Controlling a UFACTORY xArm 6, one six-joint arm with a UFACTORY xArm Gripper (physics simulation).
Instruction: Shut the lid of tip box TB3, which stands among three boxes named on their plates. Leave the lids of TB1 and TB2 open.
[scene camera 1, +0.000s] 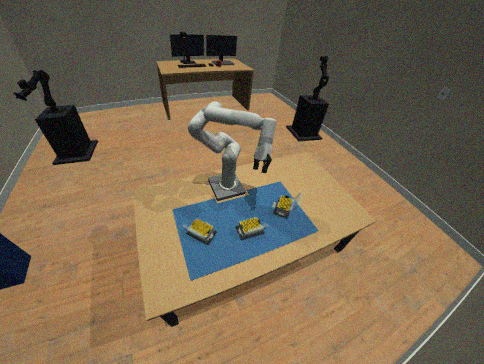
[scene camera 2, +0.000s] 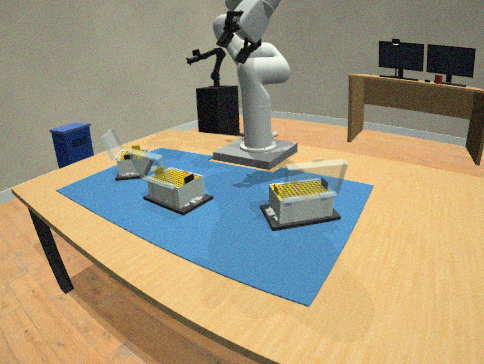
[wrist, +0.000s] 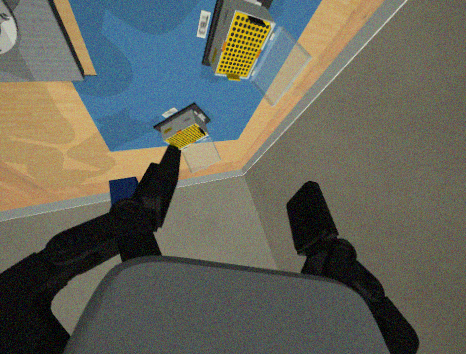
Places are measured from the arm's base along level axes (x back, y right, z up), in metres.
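Where they show: gripper, fingertip midpoint: (scene camera 1: 259, 171) (scene camera 2: 230, 54) (wrist: 241, 179); arm's base, origin of the base link: (scene camera 1: 227, 184) (scene camera 2: 258, 146).
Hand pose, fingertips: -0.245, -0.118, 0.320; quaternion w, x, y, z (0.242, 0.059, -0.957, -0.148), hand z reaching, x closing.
Each offset is from my fingertips to the centre of the thing, as dx, dy, dz. "*": to the spot under its first point. Level surfaces: height alone.
The middle tip box @[-0.154, +0.064, -0.284] (scene camera 1: 251, 227) (scene camera 2: 182, 195) (wrist: 242, 45) has yellow racks and a clear lid @[* -0.239, +0.023, -0.211] (scene camera 2: 150, 159) (wrist: 281, 65) standing open. A small white name plate @[* -0.087, +0.069, -0.347] (wrist: 203, 24) beside it in the wrist view appears to read TB3, though it is blurred. The left box @[-0.111, +0.361, -0.284] (scene camera 1: 201, 229) (scene camera 2: 132, 167) (wrist: 185, 135) has its lid @[* -0.154, +0.427, -0.238] (scene camera 2: 111, 140) (wrist: 201, 156) open. The right box @[-0.029, -0.211, -0.316] (scene camera 1: 283, 204) (scene camera 2: 305, 207) also has its lid (scene camera 2: 325, 172) open; its name is not readable. My gripper (scene camera 1: 260, 169) (scene camera 2: 232, 51) (wrist: 241, 179) is open and empty, high above the table, apart from all boxes.
The boxes stand on a blue mat @[dz -0.349] (scene camera 1: 215, 260) (scene camera 2: 250, 255) on the wooden table @[dz -0.352] (scene camera 1: 160, 295) (scene camera 2: 410, 260). The arm's grey base plate (scene camera 1: 220, 192) (scene camera 2: 265, 159) (wrist: 40, 55) stands by the mat's back edge.
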